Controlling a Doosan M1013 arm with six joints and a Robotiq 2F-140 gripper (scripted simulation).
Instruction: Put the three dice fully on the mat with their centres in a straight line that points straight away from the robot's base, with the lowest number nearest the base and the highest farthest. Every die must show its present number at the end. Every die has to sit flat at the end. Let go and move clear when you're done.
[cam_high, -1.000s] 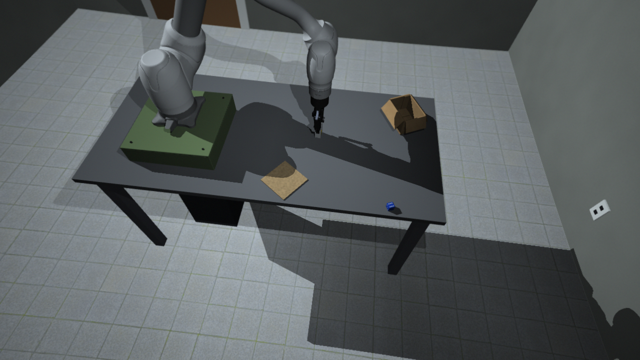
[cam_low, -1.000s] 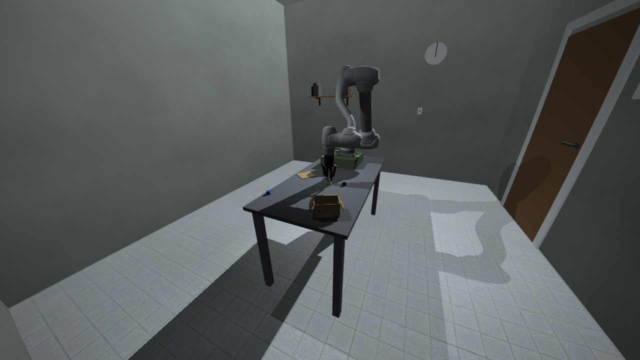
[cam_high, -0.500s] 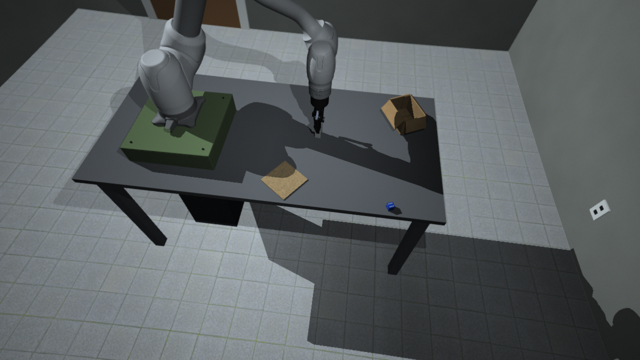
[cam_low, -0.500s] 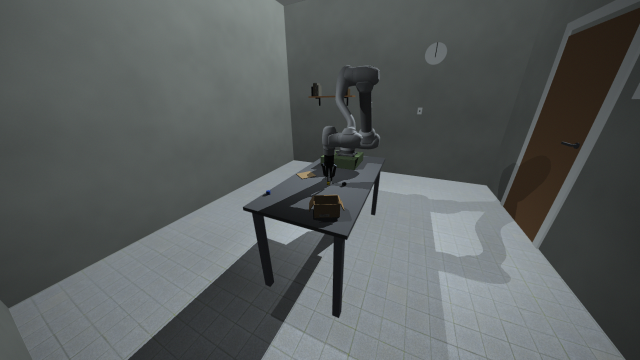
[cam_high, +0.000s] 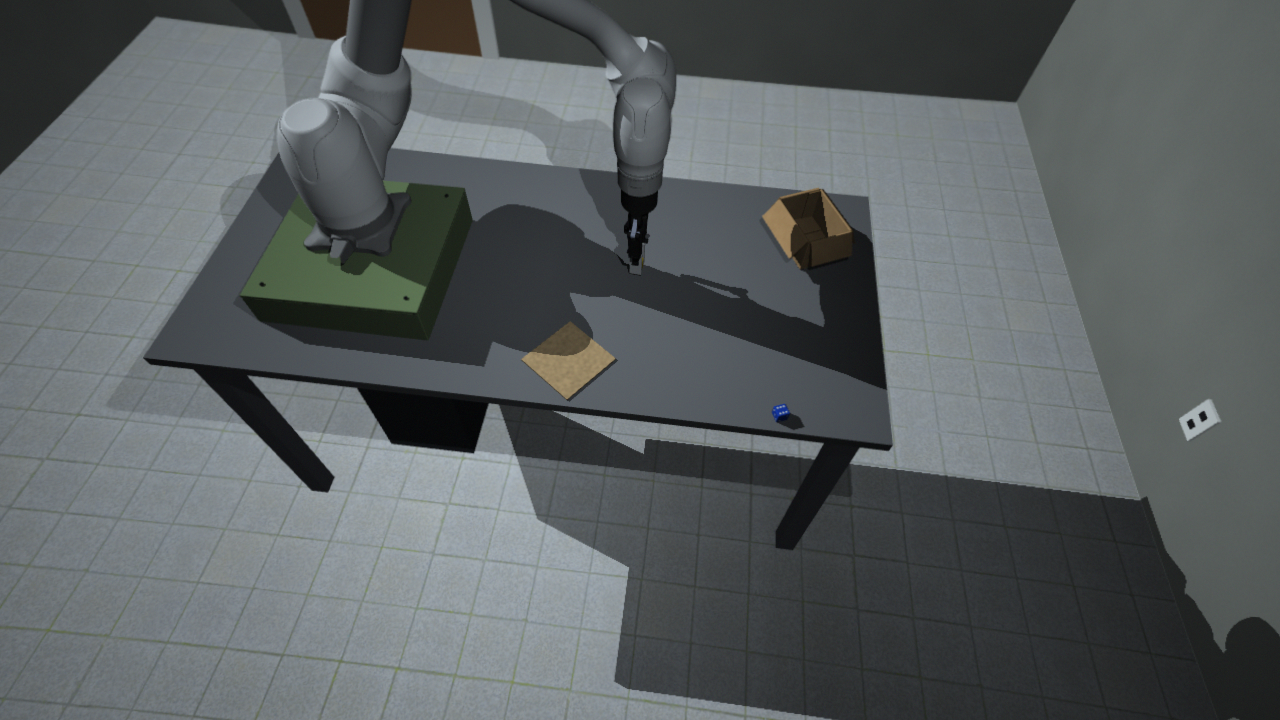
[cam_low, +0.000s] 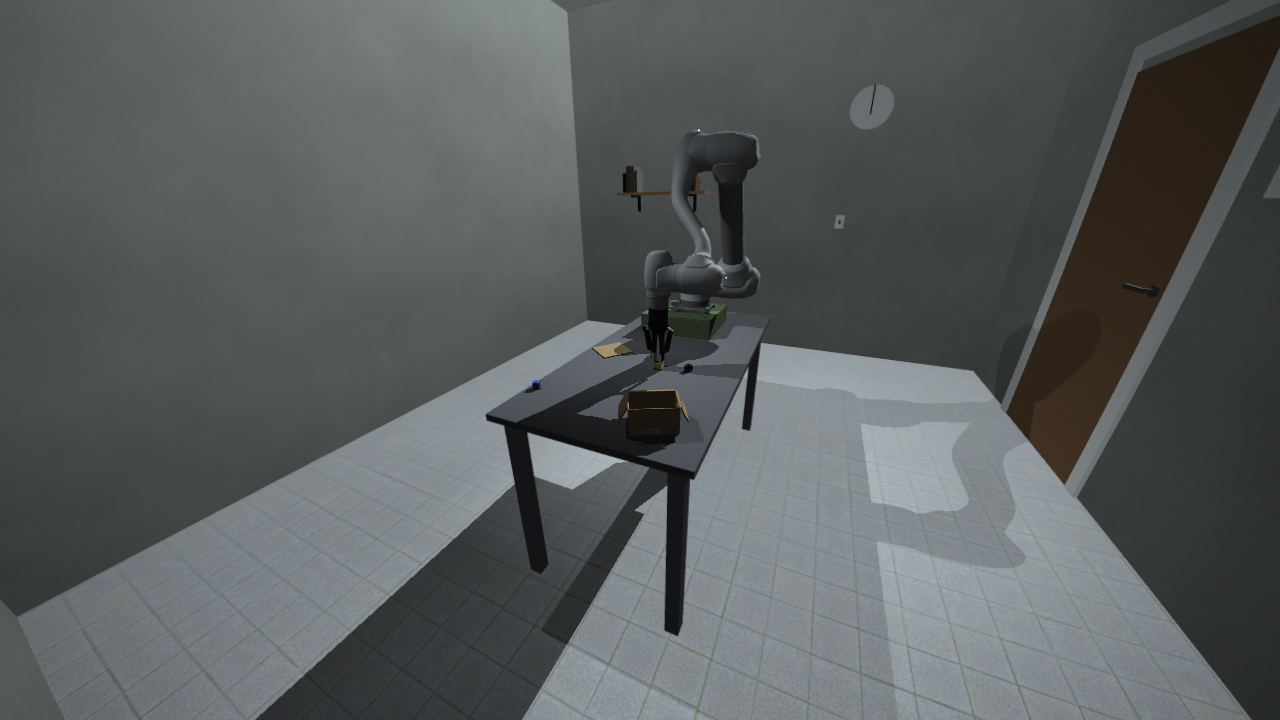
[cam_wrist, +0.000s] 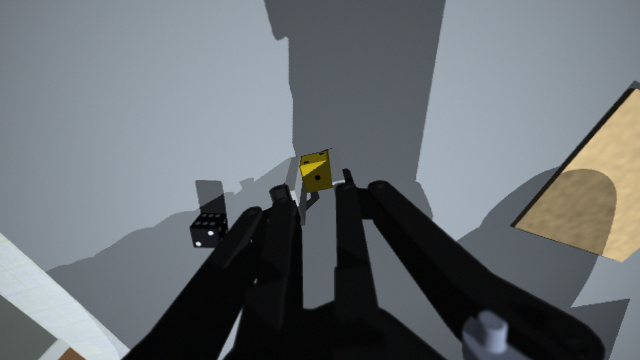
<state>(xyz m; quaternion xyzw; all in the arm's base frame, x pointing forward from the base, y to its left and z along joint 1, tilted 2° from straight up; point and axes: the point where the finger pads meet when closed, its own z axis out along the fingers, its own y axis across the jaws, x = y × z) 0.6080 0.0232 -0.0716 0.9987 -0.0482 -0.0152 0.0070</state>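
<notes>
My gripper is now 120 mm past the tan mat, 270 mm to the left of it and 40 mm above it. Also, from my hand: cardboard box (390 mm ahead, 140 mm to the left); black die (30 mm behind, 120 mm to the left, 30 mm below); yellow die (20 mm below).
</notes>
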